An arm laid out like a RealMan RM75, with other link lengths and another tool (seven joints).
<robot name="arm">
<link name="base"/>
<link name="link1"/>
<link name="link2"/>
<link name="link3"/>
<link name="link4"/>
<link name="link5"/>
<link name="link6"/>
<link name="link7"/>
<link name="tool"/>
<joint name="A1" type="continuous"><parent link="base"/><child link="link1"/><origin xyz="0 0 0.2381" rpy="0 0 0"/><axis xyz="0 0 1"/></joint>
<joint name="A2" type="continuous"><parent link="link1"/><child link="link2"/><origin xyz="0 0 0" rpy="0 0 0"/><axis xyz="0 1 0"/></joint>
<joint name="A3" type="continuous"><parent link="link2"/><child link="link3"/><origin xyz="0 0 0.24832" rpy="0 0 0"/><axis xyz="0 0 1"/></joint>
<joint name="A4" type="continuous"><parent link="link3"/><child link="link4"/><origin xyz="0 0 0" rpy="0 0 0"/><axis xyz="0 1 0"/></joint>
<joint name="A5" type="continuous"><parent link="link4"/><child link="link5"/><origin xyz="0 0 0.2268" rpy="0 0 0"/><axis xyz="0 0 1"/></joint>
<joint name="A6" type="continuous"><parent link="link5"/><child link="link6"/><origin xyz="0 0 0" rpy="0 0 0"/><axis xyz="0 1 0"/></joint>
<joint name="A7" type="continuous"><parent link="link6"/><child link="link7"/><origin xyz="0 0 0.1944" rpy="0 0 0"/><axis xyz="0 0 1"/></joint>
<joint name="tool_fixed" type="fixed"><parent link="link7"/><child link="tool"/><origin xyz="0.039 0.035 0.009" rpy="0.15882 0 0.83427"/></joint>
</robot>
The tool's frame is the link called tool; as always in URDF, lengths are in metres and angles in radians. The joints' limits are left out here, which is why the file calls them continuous.
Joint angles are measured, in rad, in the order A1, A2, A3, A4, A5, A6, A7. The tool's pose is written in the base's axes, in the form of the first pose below.
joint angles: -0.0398, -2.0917, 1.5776, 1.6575, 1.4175, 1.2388, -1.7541
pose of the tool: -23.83 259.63 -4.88 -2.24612 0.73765 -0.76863
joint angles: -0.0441, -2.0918, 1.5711, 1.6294, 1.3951, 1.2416, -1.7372
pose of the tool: -27.12 262.33 -4.06 -2.24072 0.71905 -0.78365
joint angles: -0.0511, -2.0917, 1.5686, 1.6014, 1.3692, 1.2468, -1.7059
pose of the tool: -29.08 263.24 -3.99 -2.22853 0.72109 -0.80312
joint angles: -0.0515, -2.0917, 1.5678, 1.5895, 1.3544, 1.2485, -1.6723
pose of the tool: -30.43 262.79 -3.96 -2.21005 0.73937 -0.80784
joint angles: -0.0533, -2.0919, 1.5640, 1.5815, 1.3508, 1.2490, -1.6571
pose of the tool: -31.94 263.67 -4.03 -2.20180 0.74639 -0.80454
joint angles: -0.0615, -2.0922, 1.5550, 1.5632, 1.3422, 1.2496, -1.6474
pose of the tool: -33.94 266.92 -3.23 -2.19568 0.73872 -0.80631
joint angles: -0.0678, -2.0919, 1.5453, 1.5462, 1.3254, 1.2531, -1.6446
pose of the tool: -35.25 269.73 -0.50 -2.18986 0.72045 -0.81918
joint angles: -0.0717, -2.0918, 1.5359, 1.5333, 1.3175, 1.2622, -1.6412
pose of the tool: -37.19 270.87 1.05 -2.18899 0.71255 -0.82632
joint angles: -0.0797, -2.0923, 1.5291, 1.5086, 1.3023, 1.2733, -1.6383
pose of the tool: -39.27 272.40 1.74 -2.19294 0.69380 -0.84515
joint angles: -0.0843, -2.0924, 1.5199, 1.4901, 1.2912, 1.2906, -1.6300
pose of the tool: -41.67 272.16 2.87 -2.19400 0.68927 -0.86006
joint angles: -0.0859, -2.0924, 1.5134, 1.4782, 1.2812, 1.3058, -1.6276
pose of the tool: -43.21 271.33 4.33 -2.19608 0.68257 -0.87559
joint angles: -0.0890, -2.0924, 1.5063, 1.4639, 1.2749, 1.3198, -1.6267
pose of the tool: -45.32 271.19 5.09 -2.20095 0.67394 -0.88706
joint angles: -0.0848, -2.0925, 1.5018, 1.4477, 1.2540, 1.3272, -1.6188
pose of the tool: -48.15 271.53 7.54 -2.19327 0.65239 -0.90403
